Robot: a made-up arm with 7 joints.
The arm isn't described. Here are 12 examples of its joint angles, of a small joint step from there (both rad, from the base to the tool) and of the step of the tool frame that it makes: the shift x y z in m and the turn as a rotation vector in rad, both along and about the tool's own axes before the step.
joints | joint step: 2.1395 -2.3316 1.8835 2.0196 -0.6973 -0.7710 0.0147 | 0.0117 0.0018 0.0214 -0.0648 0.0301 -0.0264 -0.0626
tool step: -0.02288 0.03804 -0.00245 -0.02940 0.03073 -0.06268
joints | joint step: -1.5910 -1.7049 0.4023 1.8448 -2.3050 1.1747 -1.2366 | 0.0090 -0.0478 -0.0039 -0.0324 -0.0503 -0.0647 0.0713
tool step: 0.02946 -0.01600 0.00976 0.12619 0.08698 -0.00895
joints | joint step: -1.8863 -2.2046 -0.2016 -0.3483 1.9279 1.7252 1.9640 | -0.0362 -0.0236 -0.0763 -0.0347 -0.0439 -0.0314 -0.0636
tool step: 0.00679 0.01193 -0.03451 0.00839 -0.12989 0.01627
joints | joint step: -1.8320 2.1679 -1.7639 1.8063 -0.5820 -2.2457 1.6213 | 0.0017 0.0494 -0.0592 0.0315 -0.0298 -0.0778 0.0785
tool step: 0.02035 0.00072 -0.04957 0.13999 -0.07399 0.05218
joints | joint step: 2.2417 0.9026 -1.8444 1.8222 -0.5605 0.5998 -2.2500 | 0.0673 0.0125 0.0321 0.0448 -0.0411 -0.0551 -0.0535
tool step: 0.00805 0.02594 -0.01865 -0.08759 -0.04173 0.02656
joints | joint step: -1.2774 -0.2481 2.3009 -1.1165 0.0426 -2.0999 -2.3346 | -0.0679 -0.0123 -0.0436 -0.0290 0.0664 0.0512 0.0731
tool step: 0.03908 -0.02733 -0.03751 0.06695 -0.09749 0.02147
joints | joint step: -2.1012 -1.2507 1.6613 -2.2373 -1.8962 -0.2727 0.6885 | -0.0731 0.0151 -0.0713 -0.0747 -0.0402 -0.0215 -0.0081
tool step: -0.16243 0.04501 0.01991 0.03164 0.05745 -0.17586
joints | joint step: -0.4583 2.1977 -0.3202 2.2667 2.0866 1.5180 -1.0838 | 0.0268 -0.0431 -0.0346 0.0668 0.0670 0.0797 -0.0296
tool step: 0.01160 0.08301 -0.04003 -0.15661 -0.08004 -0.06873
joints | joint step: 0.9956 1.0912 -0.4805 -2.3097 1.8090 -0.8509 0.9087 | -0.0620 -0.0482 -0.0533 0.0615 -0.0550 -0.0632 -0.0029
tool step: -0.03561 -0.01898 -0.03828 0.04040 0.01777 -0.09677
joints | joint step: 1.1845 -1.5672 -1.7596 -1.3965 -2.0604 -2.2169 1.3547 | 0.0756 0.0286 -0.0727 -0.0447 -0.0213 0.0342 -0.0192
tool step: 0.01931 -0.02600 0.02731 -0.04226 0.07522 0.00961
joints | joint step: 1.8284 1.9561 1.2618 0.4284 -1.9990 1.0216 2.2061 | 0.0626 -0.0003 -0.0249 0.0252 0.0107 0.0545 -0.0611
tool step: -0.06215 0.00280 0.06660 -0.13301 0.06136 -0.09793
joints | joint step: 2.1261 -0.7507 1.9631 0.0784 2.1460 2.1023 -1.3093 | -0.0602 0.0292 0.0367 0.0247 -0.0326 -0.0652 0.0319
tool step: -0.01839 0.00012 -0.01045 0.03781 0.08519 -0.10239
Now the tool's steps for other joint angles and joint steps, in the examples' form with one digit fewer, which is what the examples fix.
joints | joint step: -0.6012 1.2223 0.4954 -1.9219 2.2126 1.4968 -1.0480 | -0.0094 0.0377 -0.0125 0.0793 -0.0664 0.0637 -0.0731
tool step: 0.0111 0.0008 -0.0024 -0.0074 -0.0696 -0.0174
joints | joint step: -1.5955 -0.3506 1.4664 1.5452 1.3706 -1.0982 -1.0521 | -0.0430 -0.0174 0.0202 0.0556 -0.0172 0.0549 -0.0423
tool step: -0.0024 -0.0017 0.0099 -0.0175 -0.0337 0.1228
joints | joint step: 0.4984 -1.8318 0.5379 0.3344 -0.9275 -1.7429 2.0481 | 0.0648 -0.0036 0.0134 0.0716 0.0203 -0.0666 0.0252
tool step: 0.0651 -0.0468 -0.0227 0.0284 -0.0096 0.1277
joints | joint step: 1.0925 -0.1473 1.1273 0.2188 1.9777 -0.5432 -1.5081 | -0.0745 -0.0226 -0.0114 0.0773 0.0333 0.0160 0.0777
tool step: 0.0084 -0.0423 0.0164 0.2032 0.0742 0.0347
